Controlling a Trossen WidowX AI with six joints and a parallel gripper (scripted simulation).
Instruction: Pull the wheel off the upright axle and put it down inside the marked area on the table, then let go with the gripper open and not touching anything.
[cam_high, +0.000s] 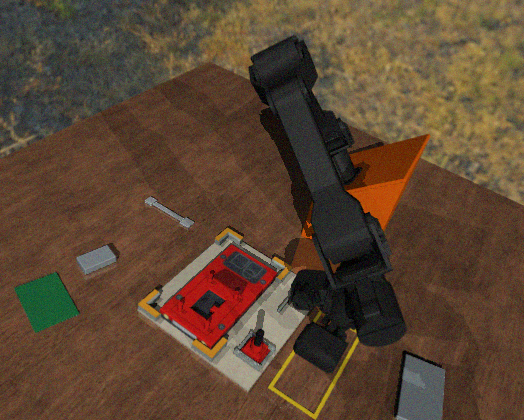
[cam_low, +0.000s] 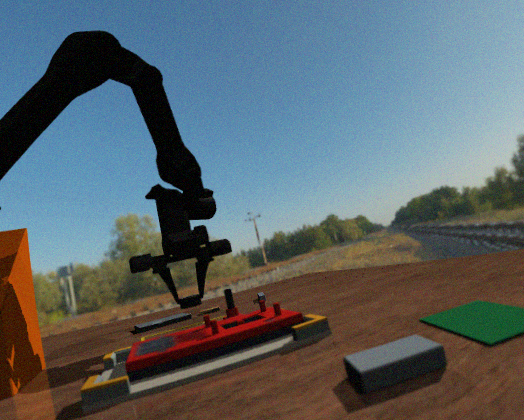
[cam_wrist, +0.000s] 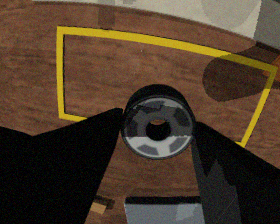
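The wheel lies right at my gripper tip. Also, from my gripper tip: black axle (100 mm to the right, 50 mm ahead, 10 mm below); grey block (420 mm to the right, 60 mm ahead, 40 mm below); green patch (420 mm to the right, 170 mm ahead, 50 mm below).
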